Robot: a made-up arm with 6 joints.
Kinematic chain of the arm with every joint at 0, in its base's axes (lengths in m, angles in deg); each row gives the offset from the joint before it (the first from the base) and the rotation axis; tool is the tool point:
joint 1: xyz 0 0 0.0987 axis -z
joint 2: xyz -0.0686 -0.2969 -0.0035 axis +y
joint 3: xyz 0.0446 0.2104 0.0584 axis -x
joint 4: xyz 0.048 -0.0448 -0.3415 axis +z
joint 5: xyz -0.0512 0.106 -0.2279 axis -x
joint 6: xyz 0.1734 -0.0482 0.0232 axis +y
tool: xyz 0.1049 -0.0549 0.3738
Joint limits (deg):
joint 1: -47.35..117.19
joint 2: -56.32..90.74
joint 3: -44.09..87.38
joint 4: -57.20..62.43
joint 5: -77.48..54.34
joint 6: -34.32..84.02
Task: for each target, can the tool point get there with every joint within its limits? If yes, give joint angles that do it. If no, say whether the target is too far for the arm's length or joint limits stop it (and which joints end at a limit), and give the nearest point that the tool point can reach.
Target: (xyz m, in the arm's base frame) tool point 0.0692 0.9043 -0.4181
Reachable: no: joint limits stop it (at a limit: joint 1, joint 2, joint 5, joint 6) | nearest point 0.0566 0.8279 -0.3761 | short by 0.088 m
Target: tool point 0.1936 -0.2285 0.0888
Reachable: yes | joints 53.13 -10.22 -26.29 -23.82 25.03 -2.22
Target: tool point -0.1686 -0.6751 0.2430
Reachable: yes | joints 43.81 2.30 57.28 -37.45 -18.20 41.21
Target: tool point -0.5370 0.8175 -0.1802
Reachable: no: joint limits stop it (at a limit: joint 2, joint 3, joint 6) | nearest point -0.4893 0.7449 -0.1652 | short by 0.088 m
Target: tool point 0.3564 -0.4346 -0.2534
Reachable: yes | joints 44.53 -10.85 -31.04 -23.59 -1.43 60.84
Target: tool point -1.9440 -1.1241 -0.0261
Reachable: no: too far | nearest point -0.8389 -0.4851 0.0388 | short by 1.278 m
